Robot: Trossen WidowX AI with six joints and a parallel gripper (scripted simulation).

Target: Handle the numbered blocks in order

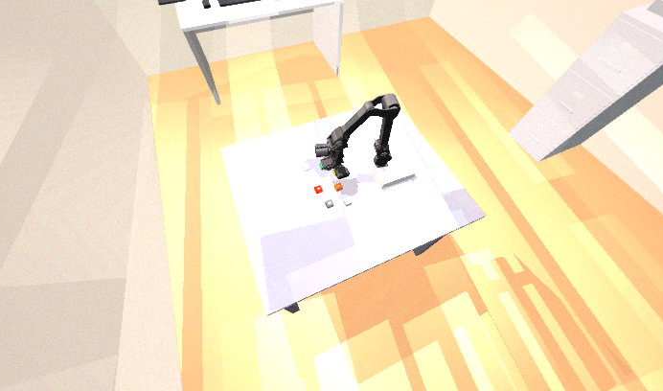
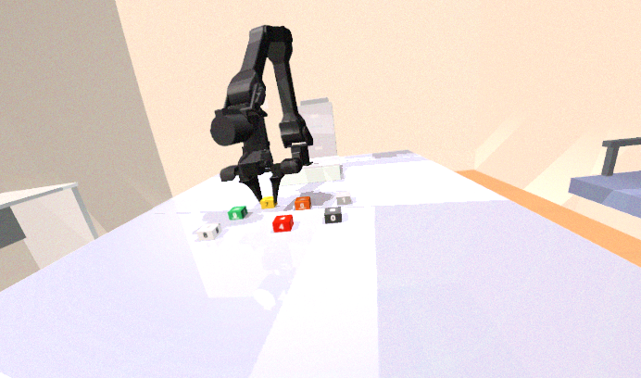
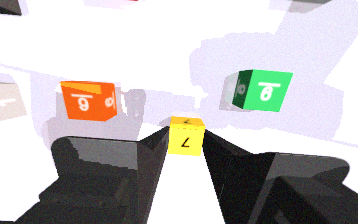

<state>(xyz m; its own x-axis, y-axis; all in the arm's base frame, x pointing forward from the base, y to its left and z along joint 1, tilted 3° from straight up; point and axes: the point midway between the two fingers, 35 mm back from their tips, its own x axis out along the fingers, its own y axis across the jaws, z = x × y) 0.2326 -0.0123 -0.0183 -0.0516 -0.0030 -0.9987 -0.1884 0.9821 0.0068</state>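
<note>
My gripper tip is right at the yellow block. Also, from my gripper tip: red block: 110 mm ahead, 90 mm to the left; then orange block: 90 mm to the left, 10 mm ahead; then green block: 60 mm ahead, 50 mm to the right.
</note>
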